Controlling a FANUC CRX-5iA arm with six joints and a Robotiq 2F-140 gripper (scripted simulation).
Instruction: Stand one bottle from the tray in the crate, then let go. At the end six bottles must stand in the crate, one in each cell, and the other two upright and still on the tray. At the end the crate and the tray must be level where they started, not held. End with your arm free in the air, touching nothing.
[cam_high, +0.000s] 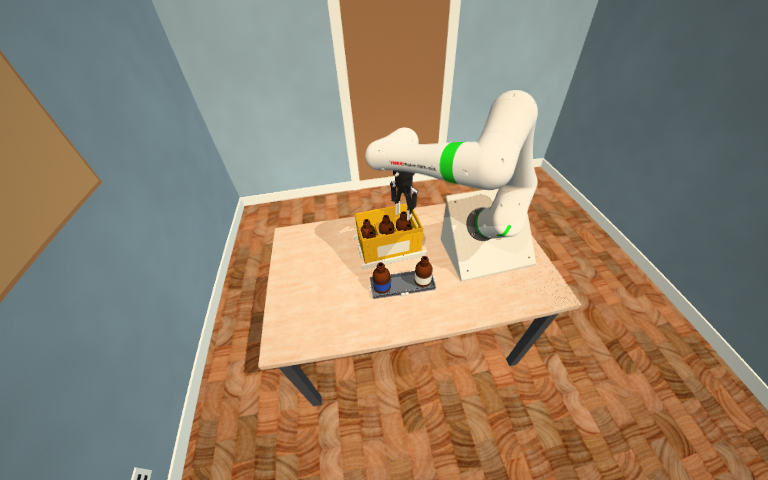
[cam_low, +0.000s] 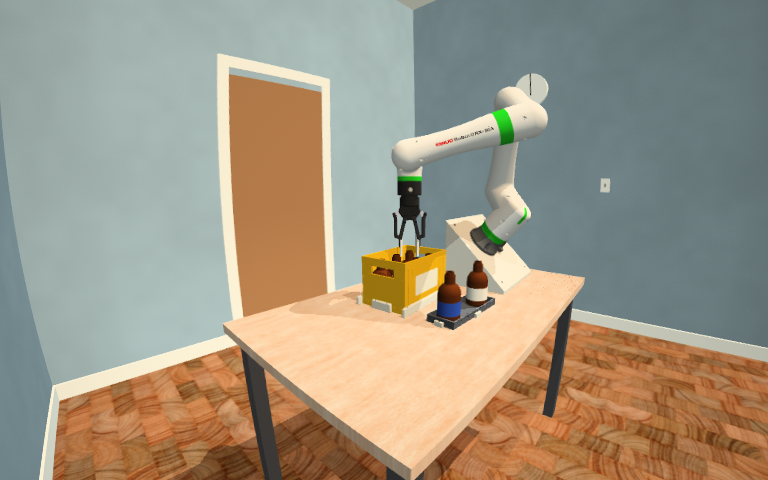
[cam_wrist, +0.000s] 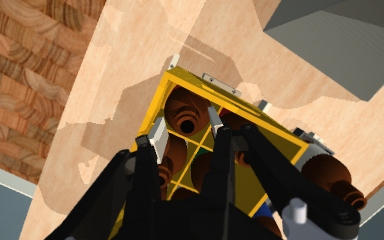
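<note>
My hand is 80 mm short of the yellow crate, 60 mm to the right of it and 90 mm above it. Also, from my hand: dark tray: 30 mm ahead, 290 mm to the left, 160 mm below; blue-labelled bottle: 120 mm ahead, 300 mm to the left, 90 mm below.
</note>
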